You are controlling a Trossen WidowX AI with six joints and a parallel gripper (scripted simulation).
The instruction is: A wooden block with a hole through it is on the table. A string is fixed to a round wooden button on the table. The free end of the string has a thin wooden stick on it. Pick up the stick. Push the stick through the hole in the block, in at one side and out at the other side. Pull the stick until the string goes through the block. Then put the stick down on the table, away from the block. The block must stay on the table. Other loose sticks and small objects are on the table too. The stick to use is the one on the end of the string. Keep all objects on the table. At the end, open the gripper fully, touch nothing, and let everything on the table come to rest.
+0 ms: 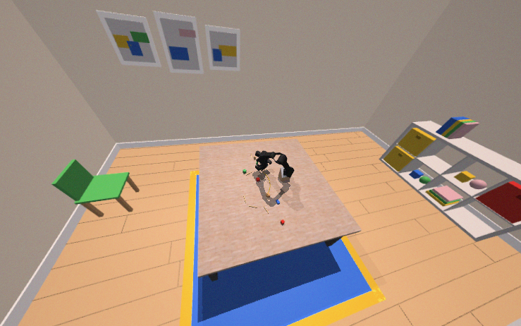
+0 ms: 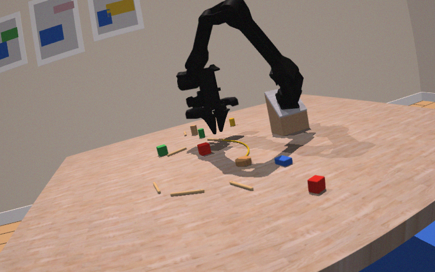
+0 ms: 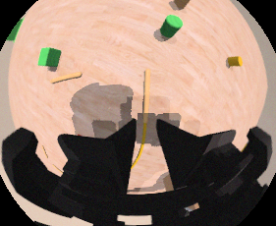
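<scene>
Right now the thin wooden stick is 2 cm below my gripper tip and 1 cm to the right of it. From my gripper tip the other things lie so: green cylinder 12 cm to the right, 4 cm ahead, 1 cm below; green cube 19 cm ahead, 1 cm to the right, 1 cm below; tan wooden block 21 cm to the right, 6 cm ahead, 1 cm below.
</scene>
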